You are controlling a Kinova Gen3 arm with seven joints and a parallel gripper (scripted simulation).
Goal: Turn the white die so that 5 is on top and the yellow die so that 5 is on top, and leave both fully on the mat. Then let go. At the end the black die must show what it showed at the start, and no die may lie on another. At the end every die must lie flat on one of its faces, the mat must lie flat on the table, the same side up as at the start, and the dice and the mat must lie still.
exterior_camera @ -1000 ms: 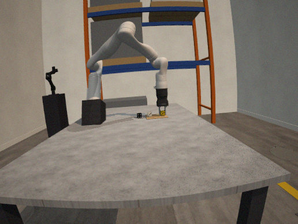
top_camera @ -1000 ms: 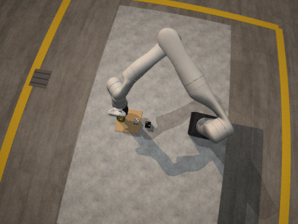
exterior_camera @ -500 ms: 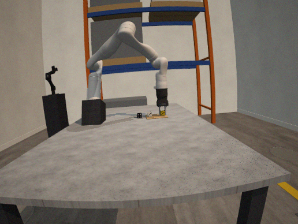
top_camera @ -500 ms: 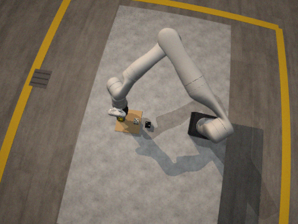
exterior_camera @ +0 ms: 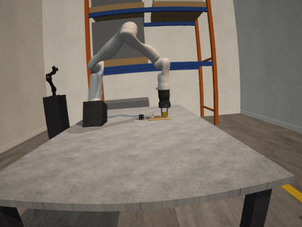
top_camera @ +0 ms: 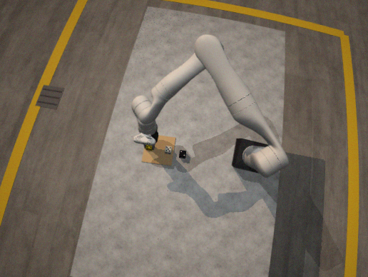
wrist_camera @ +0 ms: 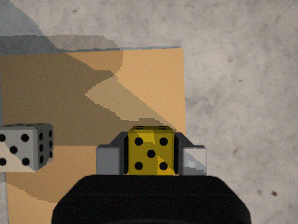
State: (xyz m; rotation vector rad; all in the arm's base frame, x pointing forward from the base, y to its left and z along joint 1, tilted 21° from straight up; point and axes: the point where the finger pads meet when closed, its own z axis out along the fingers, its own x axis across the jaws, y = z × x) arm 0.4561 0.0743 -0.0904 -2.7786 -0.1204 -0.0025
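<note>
Right now my hand is 10 mm above the yellow die. From my hand the other things lie so: white die 90 mm behind, 10 mm to the right, 10 mm below; tan mat 40 mm behind, 20 mm below; black die 160 mm behind, 10 mm below.
</note>
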